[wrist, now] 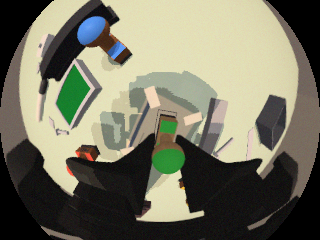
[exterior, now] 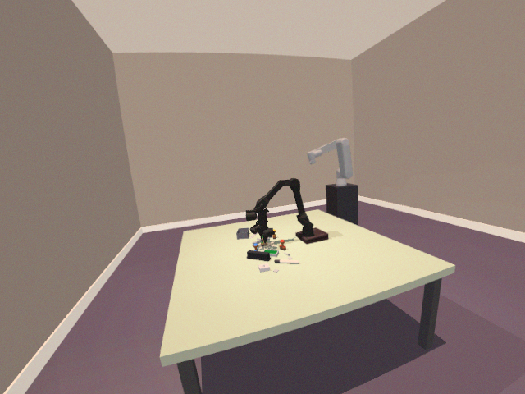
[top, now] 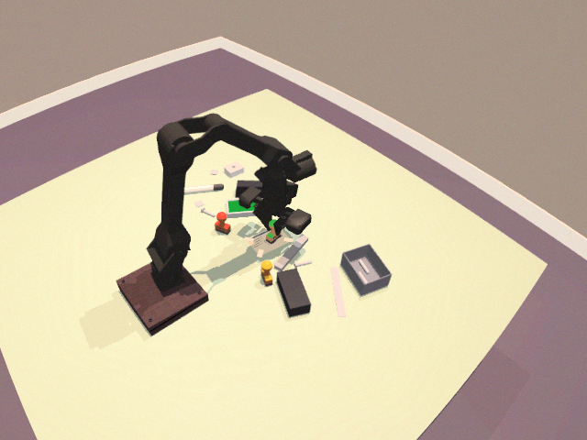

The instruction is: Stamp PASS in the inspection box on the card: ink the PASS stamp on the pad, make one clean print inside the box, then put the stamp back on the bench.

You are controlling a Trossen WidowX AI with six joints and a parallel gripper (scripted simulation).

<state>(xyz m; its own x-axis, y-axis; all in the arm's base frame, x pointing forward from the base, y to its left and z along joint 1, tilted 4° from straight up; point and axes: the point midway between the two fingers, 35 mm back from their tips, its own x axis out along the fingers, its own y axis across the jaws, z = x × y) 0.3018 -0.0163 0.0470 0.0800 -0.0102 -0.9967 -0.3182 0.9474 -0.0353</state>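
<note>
Now: gripper tip 3 cm above the card and 1 cm past it. The rest, counted from my gripper tip: grey bar 7 cm to the right, 2 cm below, 1 cm ahead; blue-knobbed stamp 9 cm to the left, 7 cm ahead; green-knobbed PASS stamp right at my gripper tip.
</note>
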